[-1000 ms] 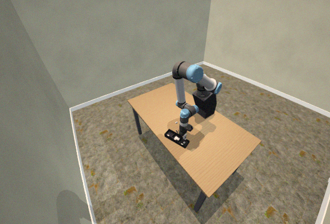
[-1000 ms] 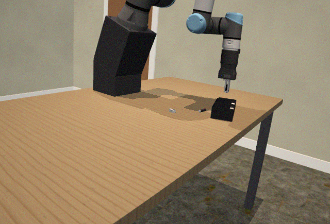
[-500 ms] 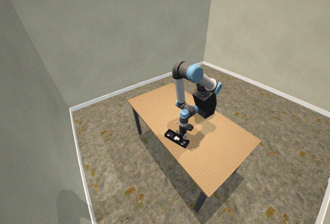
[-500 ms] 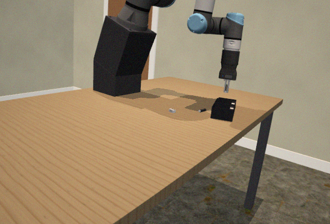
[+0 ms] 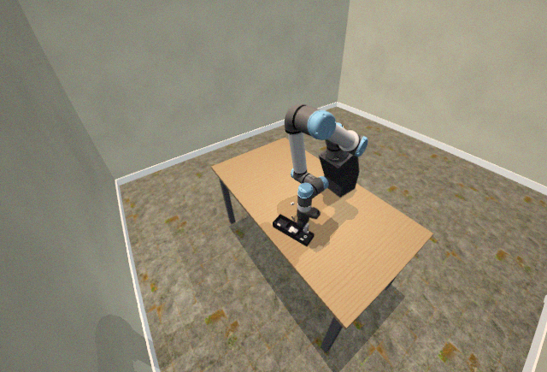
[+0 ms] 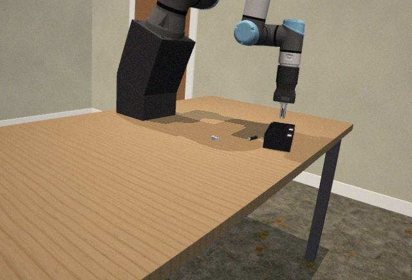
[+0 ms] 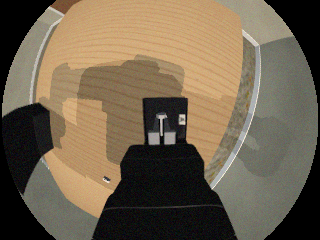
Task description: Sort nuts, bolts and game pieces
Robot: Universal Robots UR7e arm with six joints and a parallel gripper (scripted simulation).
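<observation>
Right now my hand is 7 cm above the small ring-shaped piece. From my hand the other things lie so: bolt 1 cm to the left, 1 cm below; white speckled piece 4 cm ahead, 8 cm to the right, 6 cm below; black bin 4 cm ahead, 7 cm to the right, 5 cm below.
</observation>
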